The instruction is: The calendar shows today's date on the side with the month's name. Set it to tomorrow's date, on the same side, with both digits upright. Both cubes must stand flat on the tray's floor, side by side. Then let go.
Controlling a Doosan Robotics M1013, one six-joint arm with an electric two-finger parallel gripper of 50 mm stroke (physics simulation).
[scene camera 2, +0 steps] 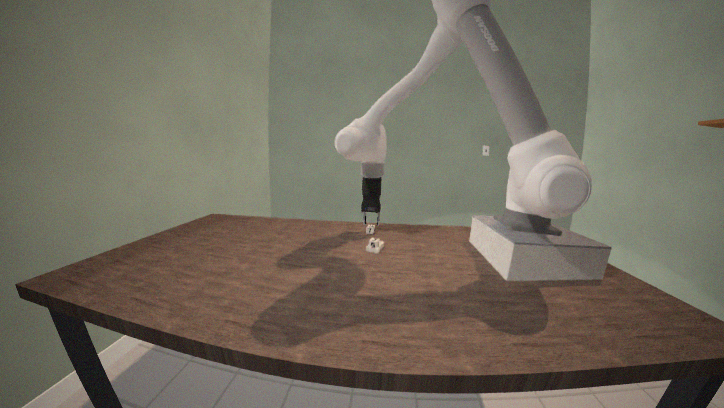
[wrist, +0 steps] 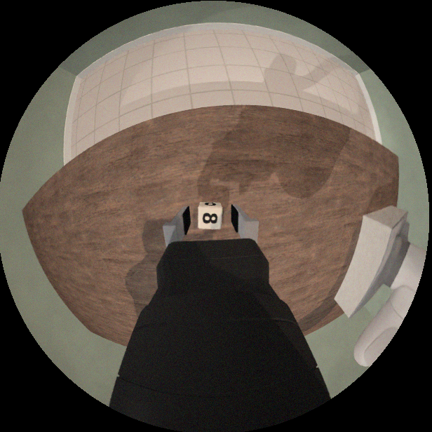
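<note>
A loose white cube stands on the table behind the tray. Its side towards scene camera 2 shows a dark digit that looks like a 7. In the wrist view its top shows an 8 lying sideways, and part of another digit shows on an adjoining side. My gripper is open and empty, pointing down above this cube, with a finger on either side of it in the wrist view. The small white tray holds another cube, whose dark digit is too small to read. The tray does not show in the wrist view.
The brown wooden table carries the pale block under the robot's base, to the right. The arm's shadow falls across the table. The far table edge runs close behind the loose cube in scene camera 2.
</note>
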